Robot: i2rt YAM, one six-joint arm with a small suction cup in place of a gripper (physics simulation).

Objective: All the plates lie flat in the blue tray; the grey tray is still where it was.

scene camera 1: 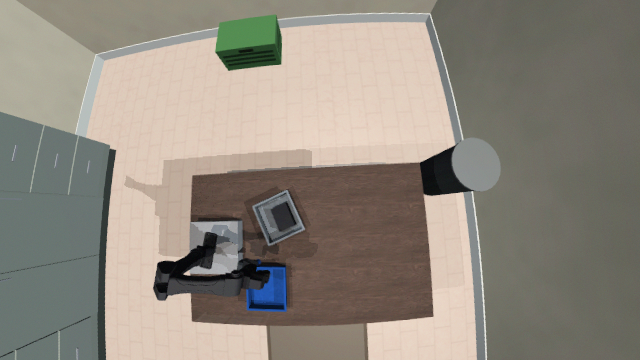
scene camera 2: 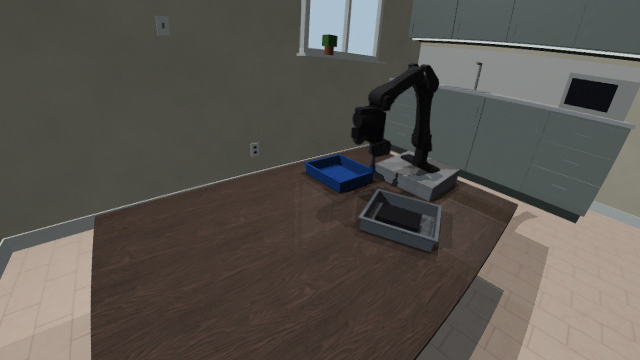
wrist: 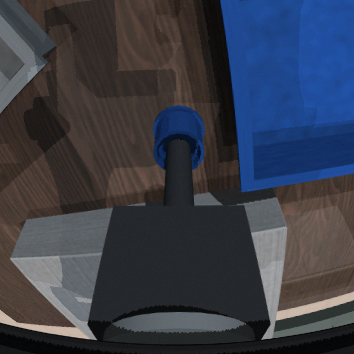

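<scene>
My suction cup is a small blue cup at the end of a dark rod. It holds nothing and hangs beside the blue tray, low near its edge on the arm's base side. No plate shows in the visible part of the blue tray; the arm hides part of it in scene camera 1. The grey tray stands turned at an angle on the table. A dark, rectangular plate or stack lies flat in it; how many plates is unclear.
The arm's pale base block stands beside both trays on the brown table. A dark column with a grey round top stands at the table's far right corner. A green crate is on the floor.
</scene>
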